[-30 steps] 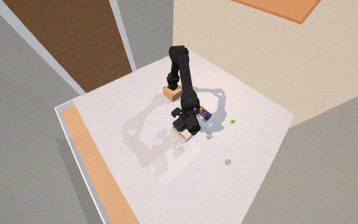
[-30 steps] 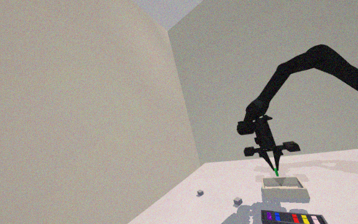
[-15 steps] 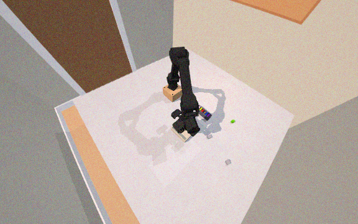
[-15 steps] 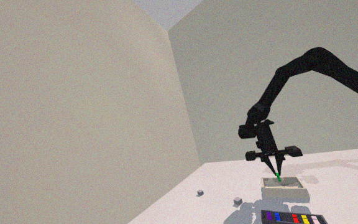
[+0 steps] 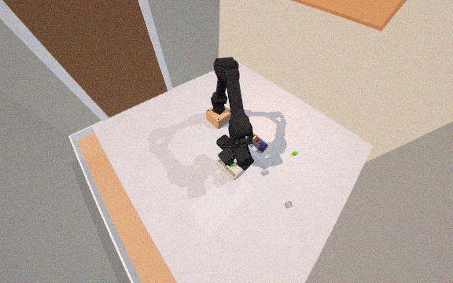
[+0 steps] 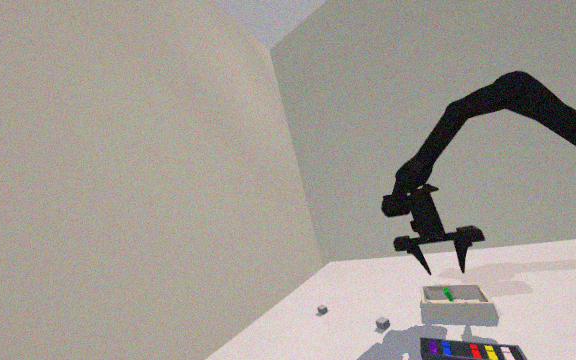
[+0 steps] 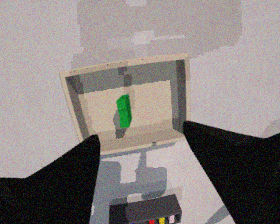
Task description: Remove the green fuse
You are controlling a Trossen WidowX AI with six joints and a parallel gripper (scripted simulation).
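Right now the green fuse is 1 cm ahead of my gripper tip and 6 cm below it. From my gripper tip the other things lie so: tray: 7 cm below.
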